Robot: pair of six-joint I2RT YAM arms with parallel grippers.
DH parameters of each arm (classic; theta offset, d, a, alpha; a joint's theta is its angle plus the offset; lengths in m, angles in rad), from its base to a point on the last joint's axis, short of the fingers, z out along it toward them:
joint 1: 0 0.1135 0.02 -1.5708
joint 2: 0 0 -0.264 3.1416
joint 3: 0.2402 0 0.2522 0
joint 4: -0.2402 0 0.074 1.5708
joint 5: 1.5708 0 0 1.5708
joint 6: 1.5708 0.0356 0 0
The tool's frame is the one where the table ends.
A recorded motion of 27 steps. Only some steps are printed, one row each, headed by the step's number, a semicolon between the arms.
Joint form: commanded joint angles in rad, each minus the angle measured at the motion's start. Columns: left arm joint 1, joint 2, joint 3, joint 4, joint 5, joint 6; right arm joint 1, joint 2, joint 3, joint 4, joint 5, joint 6.
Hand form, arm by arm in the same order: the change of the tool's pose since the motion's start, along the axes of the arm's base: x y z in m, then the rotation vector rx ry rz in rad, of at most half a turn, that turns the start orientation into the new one. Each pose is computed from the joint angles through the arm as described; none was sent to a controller.
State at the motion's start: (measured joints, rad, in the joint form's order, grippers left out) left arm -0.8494 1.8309 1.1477 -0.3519 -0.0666 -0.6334; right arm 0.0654 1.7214 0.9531 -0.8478 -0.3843 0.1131
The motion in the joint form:
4: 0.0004 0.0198 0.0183 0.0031 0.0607 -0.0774; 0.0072 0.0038 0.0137 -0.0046 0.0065 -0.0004
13: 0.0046 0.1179 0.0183 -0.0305 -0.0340 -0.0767; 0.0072 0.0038 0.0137 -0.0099 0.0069 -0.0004
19: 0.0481 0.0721 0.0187 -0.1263 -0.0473 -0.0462; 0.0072 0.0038 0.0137 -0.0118 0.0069 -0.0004
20: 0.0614 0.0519 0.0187 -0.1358 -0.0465 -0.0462; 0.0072 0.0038 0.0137 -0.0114 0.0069 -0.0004
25: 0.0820 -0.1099 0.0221 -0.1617 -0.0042 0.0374; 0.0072 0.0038 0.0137 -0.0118 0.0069 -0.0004
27: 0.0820 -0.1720 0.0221 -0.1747 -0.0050 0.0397; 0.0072 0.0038 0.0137 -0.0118 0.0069 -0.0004
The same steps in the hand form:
4: 0.0018 -0.0051 -0.0017 -0.0639 0.0659 0.0359; 0.0026 0.0019 0.0019 -0.0061 -0.0059 0.0078
13: 0.0054 -0.0017 -0.0382 0.0897 0.0851 0.0882; 0.0020 0.0019 0.0019 -0.0068 -0.0006 0.0079
19: 0.0103 0.0175 -0.0259 0.1445 0.1023 0.1100; 0.0018 0.0019 0.0019 -0.0070 0.0013 0.0079
20: 0.0126 0.0220 -0.0193 0.1353 0.0967 0.1230; 0.0019 0.0019 0.0019 -0.0070 0.0009 0.0079
25: 0.0083 0.0345 0.0352 0.0387 0.0062 0.0517; 0.0018 0.0019 0.0019 -0.0070 0.0013 0.0079
27: 0.0031 0.0396 0.0549 0.0051 -0.0295 0.0507; 0.0018 0.0019 0.0019 -0.0070 0.0013 0.0079

